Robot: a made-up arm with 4 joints. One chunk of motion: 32 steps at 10 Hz.
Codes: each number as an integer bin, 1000 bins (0 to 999) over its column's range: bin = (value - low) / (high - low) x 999, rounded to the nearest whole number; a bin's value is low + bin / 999 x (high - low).
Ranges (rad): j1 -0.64..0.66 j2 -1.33..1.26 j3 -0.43..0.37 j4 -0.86..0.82
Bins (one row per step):
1: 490 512 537 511
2: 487 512 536 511
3: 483 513 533 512
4: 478 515 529 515
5: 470 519 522 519
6: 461 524 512 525
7: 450 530 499 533
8: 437 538 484 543
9: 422 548 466 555
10: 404 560 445 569
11: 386 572 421 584
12: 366 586 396 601
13: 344 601 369 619
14: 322 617 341 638
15: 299 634 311 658
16: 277 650 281 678
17: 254 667 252 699
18: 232 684 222 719
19: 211 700 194 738
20: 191 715 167 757
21: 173 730 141 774
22: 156 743 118 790
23: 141 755 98 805
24: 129 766 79 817
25: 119 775 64 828
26: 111 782 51 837
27: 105 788 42 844
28: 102 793 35 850
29: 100 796 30 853
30: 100 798 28 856
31: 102 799 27 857
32: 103 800 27 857
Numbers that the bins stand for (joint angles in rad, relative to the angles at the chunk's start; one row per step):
1: -0.0024 -0.0026 0.0000 -0.0007
2: -0.0063 -0.0026 -0.0008 -0.0007
3: -0.0115 0.0000 -0.0032 0.0010
4: -0.0180 0.0052 -0.0064 0.0061
5: -0.0284 0.0156 -0.0120 0.0128
6: -0.0401 0.0285 -0.0200 0.0229
7: -0.0544 0.0441 -0.0304 0.0363
8: -0.0713 0.0648 -0.0424 0.0532
9: -0.0909 0.0907 -0.0568 0.0733
10: -0.1143 0.1219 -0.0736 0.0969
11: -0.1377 0.1530 -0.0929 0.1221
12: -0.1637 0.1893 -0.1129 0.1507
13: -0.1924 0.2281 -0.1345 0.1810
14: -0.2210 0.2696 -0.1569 0.2129
15: -0.2509 0.3137 -0.1810 0.2465
16: -0.2795 0.3552 -0.2050 0.2802
17: -0.3095 0.3993 -0.2282 0.3155
18: -0.3381 0.4433 -0.2522 0.3491
19: -0.3654 0.4848 -0.2746 0.3811
20: -0.3915 0.5237 -0.2963 0.4130
21: -0.4149 0.5626 -0.3171 0.4416
22: -0.4370 0.5963 -0.3355 0.4685
23: -0.4565 0.6274 -0.3515 0.4938
24: -0.4721 0.6559 -0.3667 0.5139
25: -0.4851 0.6793 -0.3787 0.5324
26: -0.4956 0.6974 -0.3892 0.5476
27: -0.5034 0.7130 -0.3964 0.5593
28: -0.5073 0.7259 -0.4020 0.5694
29: -0.5099 0.7337 -0.4060 0.5745
30: -0.5099 0.7389 -0.4076 0.5795
31: -0.5073 0.7415 -0.4084 0.5812
32: -0.5060 0.7441 -0.4084 0.5812

